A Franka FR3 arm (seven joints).
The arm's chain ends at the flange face. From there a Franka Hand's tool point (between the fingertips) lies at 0.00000 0.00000 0.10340 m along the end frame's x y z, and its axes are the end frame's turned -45 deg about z.
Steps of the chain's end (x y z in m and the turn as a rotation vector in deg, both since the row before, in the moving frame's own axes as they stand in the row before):
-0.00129, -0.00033, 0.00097, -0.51, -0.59, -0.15
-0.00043, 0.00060, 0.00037, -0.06, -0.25, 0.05
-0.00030, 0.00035, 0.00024, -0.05, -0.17, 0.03
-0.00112, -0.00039, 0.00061, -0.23, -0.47, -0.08
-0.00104, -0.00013, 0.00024, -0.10, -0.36, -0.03
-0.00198, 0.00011, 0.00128, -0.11, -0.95, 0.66
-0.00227, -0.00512, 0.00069, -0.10, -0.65, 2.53
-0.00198, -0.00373, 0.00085, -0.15, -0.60, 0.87
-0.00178, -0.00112, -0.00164, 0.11, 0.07, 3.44
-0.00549, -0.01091, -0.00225, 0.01, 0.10, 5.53
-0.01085, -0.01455, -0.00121, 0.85, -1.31, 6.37
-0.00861, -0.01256, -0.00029, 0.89, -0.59, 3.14
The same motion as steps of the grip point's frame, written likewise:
-0.00208, -0.00125, 0.00096, 0.06, -0.78, -0.15
-0.00112, -0.00012, 0.00037, 0.13, -0.22, 0.05
-0.00074, -0.00012, 0.00024, 0.08, -0.16, 0.03
-0.00141, -0.00137, 0.00061, 0.17, -0.49, -0.08
-0.00123, -0.00116, 0.00024, 0.18, -0.33, -0.03
-0.00282, -0.00240, 0.00127, 0.59, -0.75, 0.66
0.00107, -0.00595, 0.00068, 0.39, -0.53, 2.53
0.00028, -0.00462, 0.00084, 0.32, -0.53, 0.87
-0.00024, -0.00209, -0.00164, 0.03, 0.13, 3.44
0.00397, -0.01148, -0.00225, -0.06, 0.08, 5.53
0.00218, -0.02074, -0.00125, 1.53, -0.33, 6.37
0.00323, -0.01685, -0.00031, 1.05, 0.21, 3.14

